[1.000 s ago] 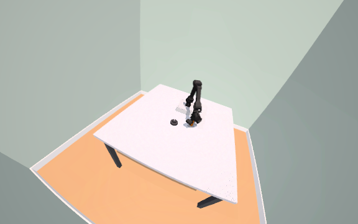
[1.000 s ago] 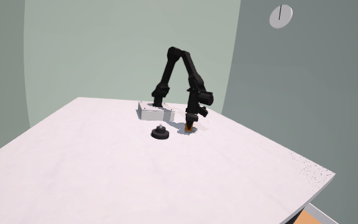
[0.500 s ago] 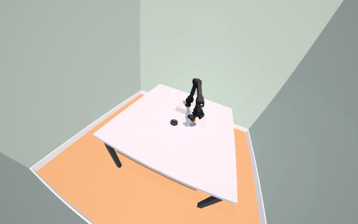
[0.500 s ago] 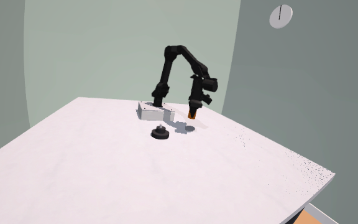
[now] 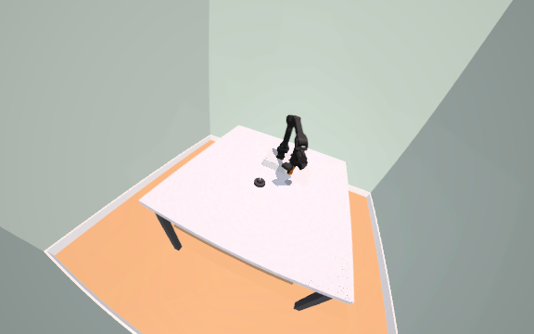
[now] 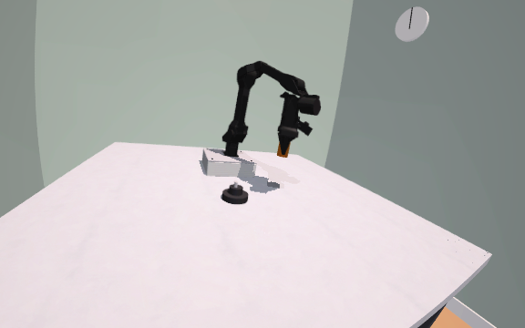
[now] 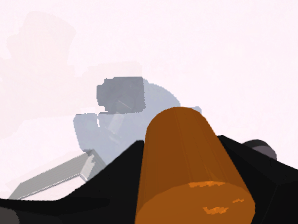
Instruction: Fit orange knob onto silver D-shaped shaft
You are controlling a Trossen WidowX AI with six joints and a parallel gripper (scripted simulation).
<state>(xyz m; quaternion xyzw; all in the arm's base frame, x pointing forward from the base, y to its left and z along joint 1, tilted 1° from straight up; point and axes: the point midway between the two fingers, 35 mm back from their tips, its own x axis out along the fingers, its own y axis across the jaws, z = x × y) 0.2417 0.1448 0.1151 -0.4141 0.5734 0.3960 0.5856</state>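
The orange knob lies 30 mm above my gripper tip. Also, from my gripper tip: dark round pedestal (80 mm ahead, 180 mm to the right, 110 mm below).
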